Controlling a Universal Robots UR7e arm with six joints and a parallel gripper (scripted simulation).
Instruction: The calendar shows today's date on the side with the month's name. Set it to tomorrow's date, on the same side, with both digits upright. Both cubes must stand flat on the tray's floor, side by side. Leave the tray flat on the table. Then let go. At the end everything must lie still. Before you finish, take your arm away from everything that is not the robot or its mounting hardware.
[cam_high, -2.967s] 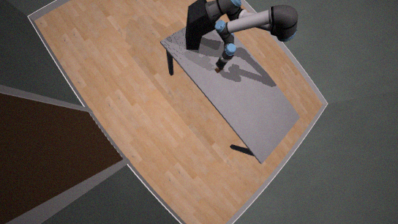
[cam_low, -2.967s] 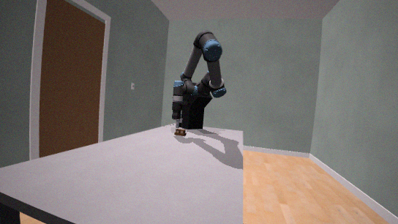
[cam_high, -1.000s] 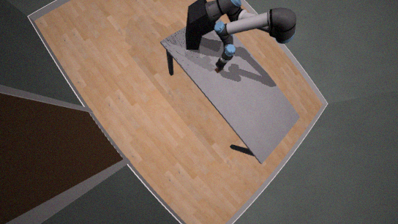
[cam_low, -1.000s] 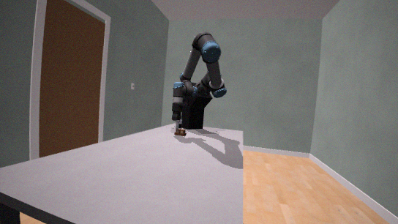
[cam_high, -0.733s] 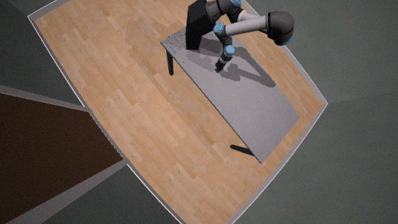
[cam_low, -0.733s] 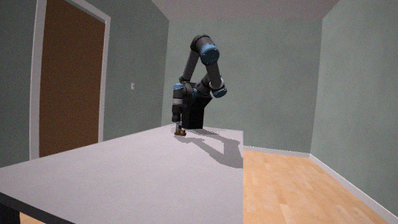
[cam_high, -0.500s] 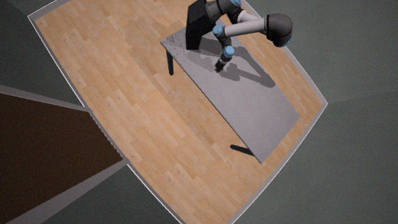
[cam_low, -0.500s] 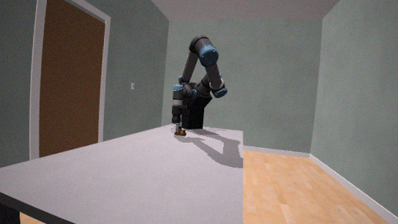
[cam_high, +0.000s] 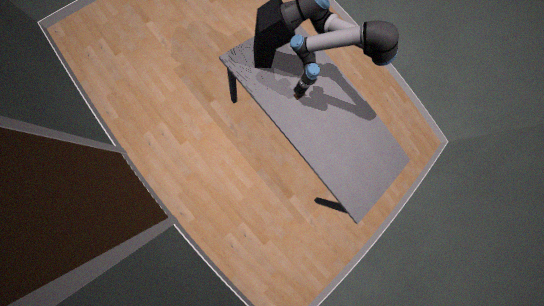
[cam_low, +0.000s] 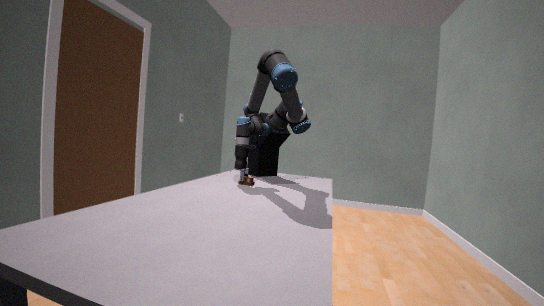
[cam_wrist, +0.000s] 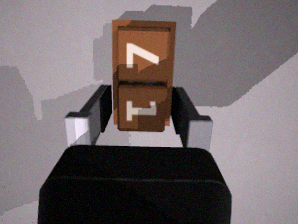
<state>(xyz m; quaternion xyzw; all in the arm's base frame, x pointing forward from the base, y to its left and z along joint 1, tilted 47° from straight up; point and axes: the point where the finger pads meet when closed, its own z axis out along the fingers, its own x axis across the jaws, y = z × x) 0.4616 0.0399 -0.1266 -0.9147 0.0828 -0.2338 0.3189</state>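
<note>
The brown wooden cube is 10 mm below my hand. Also, from my hand: calendar tray: 30 mm below, 20 mm to the left.
</note>
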